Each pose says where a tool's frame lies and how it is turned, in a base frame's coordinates. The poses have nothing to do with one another.
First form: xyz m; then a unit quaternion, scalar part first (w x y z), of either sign.
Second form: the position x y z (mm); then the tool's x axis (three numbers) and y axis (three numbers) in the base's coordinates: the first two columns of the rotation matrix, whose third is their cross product. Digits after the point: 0 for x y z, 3 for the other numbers.
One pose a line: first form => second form
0.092 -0.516 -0.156 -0.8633 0.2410 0.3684 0.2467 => 92 -516 -156 0.607 -0.248 0.755 0.604 0.762 -0.234
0.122 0.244 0.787 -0.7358 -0.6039 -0.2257 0.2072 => 122 244 787 0.812 -0.032 -0.582 0.578 0.185 0.795
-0.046 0.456 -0.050 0.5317 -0.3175 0.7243 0.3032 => -46 456 -50 -0.233 -0.138 -0.963 -0.782 0.615 0.102
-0.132 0.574 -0.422 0.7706 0.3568 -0.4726 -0.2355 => -132 574 -422 0.442 -0.700 0.560 0.026 0.634 0.773
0.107 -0.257 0.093 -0.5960 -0.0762 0.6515 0.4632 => 107 -257 93 -0.278 -0.651 0.706 0.453 0.559 0.694
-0.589 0.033 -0.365 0.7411 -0.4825 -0.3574 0.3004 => -589 33 -365 0.564 0.790 0.240 -0.100 0.354 -0.930
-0.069 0.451 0.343 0.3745 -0.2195 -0.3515 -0.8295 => -69 451 343 -0.623 -0.467 0.627 0.776 -0.472 0.419
